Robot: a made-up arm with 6 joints. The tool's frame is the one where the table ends. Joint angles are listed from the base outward.
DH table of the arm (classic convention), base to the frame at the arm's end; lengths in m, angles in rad. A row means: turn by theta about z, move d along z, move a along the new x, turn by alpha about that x. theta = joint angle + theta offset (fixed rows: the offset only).
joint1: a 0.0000; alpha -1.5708; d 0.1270; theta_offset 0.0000
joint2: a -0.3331; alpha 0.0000; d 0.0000; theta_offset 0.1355
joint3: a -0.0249; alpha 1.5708; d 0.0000; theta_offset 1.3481
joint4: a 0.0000; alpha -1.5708; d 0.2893; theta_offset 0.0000
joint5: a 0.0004; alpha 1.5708; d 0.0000; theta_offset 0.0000
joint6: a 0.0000; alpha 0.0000; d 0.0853; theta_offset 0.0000
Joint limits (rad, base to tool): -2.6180..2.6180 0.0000..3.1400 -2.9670..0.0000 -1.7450..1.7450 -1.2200..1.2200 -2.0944..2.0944
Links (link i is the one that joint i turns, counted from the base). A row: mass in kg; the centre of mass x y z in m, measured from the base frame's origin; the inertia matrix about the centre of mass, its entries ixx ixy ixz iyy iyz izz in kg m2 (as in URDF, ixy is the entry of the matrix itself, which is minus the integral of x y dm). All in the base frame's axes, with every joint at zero. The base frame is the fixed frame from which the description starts. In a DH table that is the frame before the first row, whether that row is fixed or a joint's. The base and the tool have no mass.
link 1: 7.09; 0.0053 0.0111 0.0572; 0.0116 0 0 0.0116 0 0.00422
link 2: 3.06; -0.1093 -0.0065 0.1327; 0.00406 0 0.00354 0.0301 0 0.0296
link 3: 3.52; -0.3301 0.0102 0.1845; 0.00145 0 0 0.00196 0 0.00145
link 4: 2.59; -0.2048 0.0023 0.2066; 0.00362 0 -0.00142 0.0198 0 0.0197
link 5: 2.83; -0.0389 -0.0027 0.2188; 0.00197 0 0 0.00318 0 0.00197
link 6: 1.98; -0.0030 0.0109 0.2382; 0.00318 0 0.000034 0.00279 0 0.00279
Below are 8 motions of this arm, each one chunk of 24 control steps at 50 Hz.
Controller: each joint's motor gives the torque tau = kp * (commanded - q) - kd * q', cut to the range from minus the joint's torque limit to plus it. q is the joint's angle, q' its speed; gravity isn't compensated. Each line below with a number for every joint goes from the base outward.
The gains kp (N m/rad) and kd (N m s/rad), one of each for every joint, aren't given. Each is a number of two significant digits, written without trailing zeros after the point. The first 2 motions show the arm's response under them.
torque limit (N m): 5 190 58 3 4.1 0.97
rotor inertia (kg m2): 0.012 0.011 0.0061 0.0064 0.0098 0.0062
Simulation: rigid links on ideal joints. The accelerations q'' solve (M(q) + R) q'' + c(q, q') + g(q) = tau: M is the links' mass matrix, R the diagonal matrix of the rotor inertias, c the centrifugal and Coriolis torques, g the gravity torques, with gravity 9.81 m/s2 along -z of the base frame. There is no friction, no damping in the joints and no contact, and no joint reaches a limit. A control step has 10 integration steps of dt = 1/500 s. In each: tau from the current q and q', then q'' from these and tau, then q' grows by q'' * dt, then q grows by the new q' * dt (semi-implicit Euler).
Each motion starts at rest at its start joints. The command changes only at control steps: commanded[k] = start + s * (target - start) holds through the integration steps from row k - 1 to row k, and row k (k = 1, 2, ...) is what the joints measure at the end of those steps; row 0 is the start. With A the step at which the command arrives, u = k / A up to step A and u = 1 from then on. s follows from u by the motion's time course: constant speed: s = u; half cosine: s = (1 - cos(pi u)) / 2; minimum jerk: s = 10 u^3 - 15 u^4 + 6 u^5; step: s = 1 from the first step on.
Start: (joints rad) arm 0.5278 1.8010 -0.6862 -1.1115 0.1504 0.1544
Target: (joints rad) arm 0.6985 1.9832 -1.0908 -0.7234 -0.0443 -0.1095
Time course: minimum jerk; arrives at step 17
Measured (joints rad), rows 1 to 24:
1: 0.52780 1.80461 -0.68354 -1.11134 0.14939 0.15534
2: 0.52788 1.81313 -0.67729 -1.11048 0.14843 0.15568
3: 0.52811 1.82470 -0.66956 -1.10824 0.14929 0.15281
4: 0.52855 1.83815 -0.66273 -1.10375 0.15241 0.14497
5: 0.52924 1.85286 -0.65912 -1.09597 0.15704 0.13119
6: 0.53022 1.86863 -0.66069 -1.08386 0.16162 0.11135
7: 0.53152 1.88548 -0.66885 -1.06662 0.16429 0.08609
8: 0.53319 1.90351 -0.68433 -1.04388 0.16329 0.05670
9: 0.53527 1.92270 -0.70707 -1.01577 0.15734 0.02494
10: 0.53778 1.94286 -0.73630 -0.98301 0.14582 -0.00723
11: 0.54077 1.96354 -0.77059 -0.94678 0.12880 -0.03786
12: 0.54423 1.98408 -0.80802 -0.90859 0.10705 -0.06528
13: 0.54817 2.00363 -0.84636 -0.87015 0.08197 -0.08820
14: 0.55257 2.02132 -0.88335 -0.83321 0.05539 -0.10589
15: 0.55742 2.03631 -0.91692 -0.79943 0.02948 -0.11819
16: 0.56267 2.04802 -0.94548 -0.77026 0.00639 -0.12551
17: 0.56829 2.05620 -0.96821 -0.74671 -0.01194 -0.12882
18: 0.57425 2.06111 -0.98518 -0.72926 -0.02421 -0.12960
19: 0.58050 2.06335 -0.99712 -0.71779 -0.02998 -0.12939
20: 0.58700 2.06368 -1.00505 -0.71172 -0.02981 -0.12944
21: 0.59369 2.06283 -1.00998 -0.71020 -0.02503 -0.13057
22: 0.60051 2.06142 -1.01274 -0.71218 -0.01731 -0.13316
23: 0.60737 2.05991 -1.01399 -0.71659 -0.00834 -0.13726
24: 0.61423 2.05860 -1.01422 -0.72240 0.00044 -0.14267
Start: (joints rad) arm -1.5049 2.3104 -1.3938 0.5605 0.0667 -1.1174
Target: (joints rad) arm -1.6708 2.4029 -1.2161 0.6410 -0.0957 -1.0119
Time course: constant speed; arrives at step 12
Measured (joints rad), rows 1 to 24:
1: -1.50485 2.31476 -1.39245 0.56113 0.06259 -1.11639
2: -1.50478 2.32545 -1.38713 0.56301 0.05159 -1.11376
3: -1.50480 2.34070 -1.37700 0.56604 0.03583 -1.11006
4: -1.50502 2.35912 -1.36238 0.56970 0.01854 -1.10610
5: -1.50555 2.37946 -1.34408 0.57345 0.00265 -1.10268
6: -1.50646 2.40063 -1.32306 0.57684 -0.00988 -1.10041
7: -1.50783 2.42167 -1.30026 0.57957 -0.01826 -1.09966
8: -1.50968 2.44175 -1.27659 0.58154 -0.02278 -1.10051
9: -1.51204 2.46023 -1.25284 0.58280 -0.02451 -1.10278
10: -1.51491 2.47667 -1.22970 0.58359 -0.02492 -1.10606
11: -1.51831 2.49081 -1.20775 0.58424 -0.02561 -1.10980
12: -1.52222 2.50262 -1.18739 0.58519 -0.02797 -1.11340
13: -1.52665 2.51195 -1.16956 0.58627 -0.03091 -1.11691
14: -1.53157 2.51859 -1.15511 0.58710 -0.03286 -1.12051
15: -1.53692 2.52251 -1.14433 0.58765 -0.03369 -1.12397
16: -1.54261 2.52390 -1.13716 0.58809 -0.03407 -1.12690
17: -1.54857 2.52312 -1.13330 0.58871 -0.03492 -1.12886
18: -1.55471 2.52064 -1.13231 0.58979 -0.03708 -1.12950
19: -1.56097 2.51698 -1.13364 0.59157 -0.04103 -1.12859
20: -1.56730 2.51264 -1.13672 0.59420 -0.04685 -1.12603
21: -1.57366 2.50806 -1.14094 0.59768 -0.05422 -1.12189
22: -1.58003 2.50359 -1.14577 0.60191 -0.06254 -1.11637
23: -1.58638 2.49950 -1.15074 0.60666 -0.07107 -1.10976
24: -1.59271 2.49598 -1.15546 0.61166 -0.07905 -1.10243
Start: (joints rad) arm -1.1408 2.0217 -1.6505 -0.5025 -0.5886 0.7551
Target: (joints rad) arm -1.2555 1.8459 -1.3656 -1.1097 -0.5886 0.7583
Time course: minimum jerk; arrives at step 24
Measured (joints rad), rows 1 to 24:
1: -1.14082 2.02409 -1.64706 -0.50264 -0.59149 0.75467
2: -1.14084 2.03047 -1.63891 -0.50395 -0.59523 0.75339
3: -1.14084 2.03987 -1.62725 -0.50747 -0.59500 0.75130
4: -1.14084 2.05107 -1.61259 -0.51404 -0.58799 0.74851
5: -1.14085 2.06280 -1.59521 -0.52445 -0.57326 0.74515
6: -1.14092 2.07385 -1.57534 -0.53941 -0.55147 0.74130
7: -1.14110 2.08321 -1.55328 -0.55953 -0.52449 0.73698
8: -1.14144 2.09004 -1.52941 -0.58523 -0.49487 0.73212
9: -1.14200 2.09373 -1.50421 -0.61675 -0.46544 0.72658
10: -1.14283 2.09390 -1.47823 -0.65401 -0.43885 0.72021
11: -1.14399 2.09038 -1.45209 -0.69667 -0.41732 0.71285
12: -1.14553 2.08323 -1.42642 -0.74406 -0.40240 0.70443
13: -1.14747 2.07273 -1.40183 -0.79525 -0.39491 0.69500
14: -1.14983 2.05930 -1.37885 -0.84905 -0.39496 0.68473
15: -1.15260 2.04353 -1.35793 -0.90407 -0.40197 0.67393
16: -1.15576 2.02613 -1.33934 -0.95878 -0.41487 0.66296
17: -1.15926 2.00785 -1.32325 -1.01162 -0.43219 0.65223
18: -1.16302 1.98948 -1.30969 -1.06106 -0.45225 0.64212
19: -1.16698 1.97178 -1.29858 -1.10575 -0.47337 0.63294
20: -1.17105 1.95545 -1.28976 -1.14455 -0.49396 0.62492
21: -1.17517 1.94104 -1.28303 -1.17668 -0.51270 0.61818
22: -1.17928 1.92900 -1.27815 -1.20169 -0.52860 0.61278
23: -1.18333 1.91955 -1.27482 -1.21958 -0.54101 0.60874
24: -1.18729 1.91275 -1.27267 -1.23075 -0.54962 0.60603

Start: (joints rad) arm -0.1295 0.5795 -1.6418 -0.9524 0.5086 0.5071
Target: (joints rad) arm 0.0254 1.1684 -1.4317 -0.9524 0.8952 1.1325
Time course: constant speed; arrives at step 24
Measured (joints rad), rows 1 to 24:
1: -0.12954 0.57640 -1.63564 -0.95206 0.51118 0.50767
2: -0.12958 0.57218 -1.62678 -0.94991 0.52272 0.50684
3: -0.12952 0.57066 -1.62039 -0.94693 0.54326 0.50648
4: -0.12925 0.57335 -1.61690 -0.94470 0.56932 0.50949
5: -0.12870 0.58075 -1.61516 -0.94417 0.59719 0.51759
6: -0.12780 0.59284 -1.61379 -0.94548 0.62409 0.53114
7: -0.12651 0.60936 -1.61162 -0.94822 0.64843 0.54954
8: -0.12479 0.62992 -1.60782 -0.95166 0.66972 0.57169
9: -0.12259 0.65404 -1.60189 -0.95495 0.68820 0.59635
10: -0.11988 0.68122 -1.59361 -0.95733 0.70455 0.62231
11: -0.11660 0.71094 -1.58294 -0.95816 0.71964 0.64856
12: -0.11274 0.74265 -1.57002 -0.95703 0.73435 0.67432
13: -0.10829 0.77586 -1.55510 -0.95374 0.74938 0.69909
14: -0.10328 0.81006 -1.53847 -0.94826 0.76523 0.72254
15: -0.09780 0.84480 -1.52049 -0.94073 0.78214 0.74460
16: -0.09199 0.87967 -1.50154 -0.93141 0.80011 0.76527
17: -0.08601 0.91434 -1.48199 -0.92063 0.81892 0.78472
18: -0.08000 0.94849 -1.46223 -0.90881 0.83828 0.80315
19: -0.07405 0.98191 -1.44259 -0.89641 0.85784 0.82084
20: -0.06821 1.01443 -1.42339 -0.88391 0.87729 0.83813
21: -0.06250 1.04595 -1.40490 -0.87178 0.89640 0.85535
22: -0.05689 1.07643 -1.38732 -0.86042 0.91496 0.87285
23: -0.05137 1.10588 -1.37081 -0.85017 0.93285 0.89094
24: -0.04592 1.13436 -1.35545 -0.84126 0.94998 0.90987

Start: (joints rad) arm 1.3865 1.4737 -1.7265 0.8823 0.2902 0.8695
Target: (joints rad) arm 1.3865 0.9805 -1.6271 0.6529 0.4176 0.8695
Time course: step
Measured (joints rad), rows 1 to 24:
1: 1.38587 1.43929 -1.67079 0.86633 0.29206 0.86874
2: 1.38309 1.37243 -1.58636 0.82750 0.33208 0.88973
3: 1.37891 1.29641 -1.52043 0.77759 0.41112 0.93074
4: 1.37527 1.22065 -1.48259 0.72635 0.50563 0.97777
5: 1.37376 1.15002 -1.47025 0.68076 0.59126 1.01903
6: 1.37472 1.08724 -1.47714 0.64536 0.65123 1.04738
7: 1.37737 1.03364 -1.49641 0.62232 0.67804 1.06020
8: 1.38063 0.98951 -1.52207 0.61130 0.67214 1.05832
9: 1.38375 0.95453 -1.54947 0.61005 0.63954 1.04459
10: 1.38637 0.92796 -1.57541 0.61534 0.58930 1.02274
11: 1.38841 0.90890 -1.59791 0.62388 0.53117 0.99659
12: 1.38985 0.89637 -1.61588 0.63288 0.47392 0.96954
13: 1.39077 0.88941 -1.62887 0.64047 0.42436 0.94428
14: 1.39122 0.88713 -1.63688 0.64575 0.38692 0.92258
15: 1.39130 0.88870 -1.64021 0.64863 0.36378 0.90536
16: 1.39110 0.89341 -1.63935 0.64949 0.35508 0.89289
17: 1.39071 0.90055 -1.63488 0.64891 0.35942 0.88497
18: 1.39022 0.90948 -1.62743 0.64745 0.37433 0.88125
19: 1.38970 0.91961 -1.61764 0.64553 0.39679 0.88124
20: 1.38923 0.93035 -1.60614 0.64342 0.42366 0.88448
21: 1.38885 0.94119 -1.59355 0.64125 0.45201 0.89051
22: 1.38858 0.95166 -1.58045 0.63908 0.47944 0.89885
23: 1.38841 0.96136 -1.56741 0.63690 0.50412 0.90900
24: 1.38833 0.96998 -1.55494 0.63475 0.52489 0.92046

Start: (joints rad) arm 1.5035 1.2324 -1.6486 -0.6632 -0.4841 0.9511
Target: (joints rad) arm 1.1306 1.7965 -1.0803 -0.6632 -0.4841 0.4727
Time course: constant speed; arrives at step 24
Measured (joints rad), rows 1 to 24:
1: 1.50308 1.23159 -1.64104 -0.66283 -0.48945 0.94955
2: 1.50214 1.23268 -1.62692 -0.66310 -0.50097 0.94465
3: 1.50074 1.23824 -1.61070 -0.66440 -0.51587 0.93624
4: 1.49888 1.24909 -1.59331 -0.66655 -0.53164 0.92468
5: 1.49657 1.26518 -1.57449 -0.66930 -0.54572 0.91054
6: 1.49379 1.28614 -1.55378 -0.67252 -0.55571 0.89434
7: 1.49058 1.31138 -1.53083 -0.67615 -0.55973 0.87657
8: 1.48691 1.34026 -1.50552 -0.68017 -0.55659 0.85760
9: 1.48279 1.37209 -1.47791 -0.68459 -0.54601 0.83766
10: 1.47820 1.40615 -1.44820 -0.68938 -0.52851 0.81691
11: 1.47313 1.44173 -1.41673 -0.69449 -0.50531 0.79536
12: 1.46753 1.47816 -1.38388 -0.69982 -0.47814 0.77297
13: 1.46139 1.51479 -1.35008 -0.70529 -0.44896 0.74963
14: 1.45466 1.55101 -1.31581 -0.71076 -0.41976 0.72527
15: 1.44732 1.58632 -1.28153 -0.71613 -0.39232 0.69981
16: 1.43935 1.62030 -1.24768 -0.72129 -0.36812 0.67329
17: 1.43073 1.65264 -1.21471 -0.72614 -0.34818 0.64582
18: 1.42145 1.68314 -1.18299 -0.73060 -0.33308 0.61762
19: 1.41153 1.71175 -1.15282 -0.73457 -0.32301 0.58901
20: 1.40098 1.73852 -1.12442 -0.73796 -0.31778 0.56037
21: 1.38985 1.76361 -1.09788 -0.74068 -0.31692 0.53209
22: 1.37816 1.78725 -1.07322 -0.74261 -0.31978 0.50458
23: 1.36597 1.80975 -1.05033 -0.74366 -0.32559 0.47819
24: 1.35332 1.83144 -1.02901 -0.74376 -0.33349 0.45319

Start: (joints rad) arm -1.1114 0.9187 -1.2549 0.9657 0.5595 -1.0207
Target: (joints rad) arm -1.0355 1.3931 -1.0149 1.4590 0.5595 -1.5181
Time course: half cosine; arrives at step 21
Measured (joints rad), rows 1 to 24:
1: -1.11145 0.91632 -1.24723 0.96486 0.55967 -1.02186
2: -1.11153 0.91272 -1.23244 0.95918 0.56539 -1.02636
3: -1.11147 0.91094 -1.21626 0.94854 0.57872 -1.03568
4: -1.11106 0.91276 -1.20102 0.93587 0.59771 -1.05064
5: -1.11016 0.91923 -1.18728 0.92483 0.61892 -1.07130
6: -1.10869 0.93090 -1.17472 0.91871 0.63885 -1.09700
7: -1.10667 0.94803 -1.16272 0.91981 0.65474 -1.12664
8: -1.10416 0.97059 -1.15063 0.92933 0.66484 -1.15890
9: -1.10124 0.99833 -1.13787 0.94746 0.66844 -1.19244
10: -1.09805 1.03081 -1.12402 0.97350 0.66565 -1.22605
11: -1.09470 1.06741 -1.10881 1.00610 0.65721 -1.25876
12: -1.09134 1.10732 -1.09209 1.04348 0.64419 -1.28984
13: -1.08809 1.14961 -1.07386 1.08362 0.62782 -1.31883
14: -1.08504 1.19321 -1.05423 1.12440 0.60932 -1.34552
15: -1.08228 1.23698 -1.03341 1.16382 0.58982 -1.36992
16: -1.07987 1.27975 -1.01171 1.20008 0.57026 -1.39221
17: -1.07781 1.32034 -0.98953 1.23168 0.55145 -1.41266
18: -1.07611 1.35761 -0.96737 1.25749 0.53405 -1.43162
19: -1.07476 1.39050 -0.94580 1.27677 0.51863 -1.44939
20: -1.07369 1.41812 -0.92545 1.28916 0.50564 -1.46620
21: -1.07288 1.43970 -0.90697 1.29464 0.49547 -1.48215
22: -1.07226 1.45489 -0.89105 1.29379 0.48855 -1.49738
23: -1.07175 1.46394 -0.87829 1.28807 0.48536 -1.51226
24: -1.07125 1.46764 -0.86910 1.27958 0.48618 -1.52710

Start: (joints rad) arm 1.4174 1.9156 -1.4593 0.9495 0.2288 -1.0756
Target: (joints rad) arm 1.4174 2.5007 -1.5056 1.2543 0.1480 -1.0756
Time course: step
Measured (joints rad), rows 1 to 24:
1: 1.41752 1.95013 -1.49389 0.96984 0.24328 -1.08830
2: 1.41852 2.03180 -1.55866 1.02826 0.25171 -1.10547
3: 1.42052 2.13363 -1.61399 1.11526 0.22924 -1.11052
4: 1.42308 2.23933 -1.64367 1.21187 0.18090 -1.09939
5: 1.42559 2.34103 -1.64609 1.29900 0.12342 -1.07516
6: 1.42751 2.43503 -1.62584 1.36374 0.07226 -1.04437
7: 1.42853 2.51932 -1.58923 1.40104 0.03658 -1.01420
8: 1.42858 2.59236 -1.54249 1.41187 0.01917 -0.99030
9: 1.42776 2.65284 -1.49123 1.40052 0.01849 -0.97582
10: 1.42625 2.69970 -1.44028 1.37242 0.03088 -0.97158
11: 1.42427 2.73241 -1.39369 1.33301 0.05228 -0.97689
12: 1.42208 2.75120 -1.35473 1.28725 0.07899 -0.99023
13: 1.41992 2.75719 -1.32579 1.23966 0.10784 -1.00977
14: 1.41798 2.75224 -1.30822 1.19439 0.13593 -1.03350
15: 1.41643 2.73883 -1.30219 1.15519 0.16042 -1.05925
16: 1.41534 2.71961 -1.30671 1.12520 0.17866 -1.08480
17: 1.41473 2.69713 -1.31986 1.10654 0.18865 -1.10799
18: 1.41455 2.67356 -1.33914 1.10003 0.18956 -1.12698
19: 1.41471 2.65057 -1.36190 1.10508 0.18202 -1.14048
20: 1.41512 2.62934 -1.38570 1.11985 0.16807 -1.14783
21: 1.41567 2.61064 -1.40854 1.14161 0.15059 -1.14912
22: 1.41625 2.59493 -1.42896 1.16727 0.13273 -1.14502
23: 1.41677 2.58242 -1.44603 1.19379 0.11718 -1.13666
24: 1.41717 2.57317 -1.45929 1.21860 0.10579 -1.12545

